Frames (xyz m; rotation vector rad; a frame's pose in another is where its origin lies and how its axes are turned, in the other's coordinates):
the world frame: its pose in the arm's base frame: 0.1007 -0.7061 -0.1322 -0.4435 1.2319 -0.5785
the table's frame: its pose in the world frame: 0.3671 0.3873 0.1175 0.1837 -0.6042 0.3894
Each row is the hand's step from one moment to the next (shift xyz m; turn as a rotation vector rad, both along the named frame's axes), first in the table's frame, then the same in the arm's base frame.
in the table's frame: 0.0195 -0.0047 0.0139 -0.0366 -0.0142 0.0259
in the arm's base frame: 0.0232 -0.0076 0.0006 -0.0143 -0.0021 0.0448
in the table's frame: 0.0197 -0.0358 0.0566 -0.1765 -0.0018 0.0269
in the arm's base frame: 0.0460 -0.0328 0.0411 -0.1212 0.0430 0.1238
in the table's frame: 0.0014 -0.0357 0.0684 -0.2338 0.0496 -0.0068
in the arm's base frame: 0.0390 -0.0270 0.0609 -0.1806 0.1022 0.1188
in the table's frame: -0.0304 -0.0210 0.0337 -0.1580 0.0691 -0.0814
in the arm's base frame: -0.0054 -0.0093 0.0488 -0.1651 0.0947 0.0120
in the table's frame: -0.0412 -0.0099 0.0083 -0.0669 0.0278 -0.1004
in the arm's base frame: -0.0282 0.0011 0.0327 -0.1106 0.0312 -0.0460
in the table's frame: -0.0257 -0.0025 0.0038 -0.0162 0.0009 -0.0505
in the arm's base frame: -0.0180 0.0041 0.0185 -0.0436 -0.0011 -0.0302
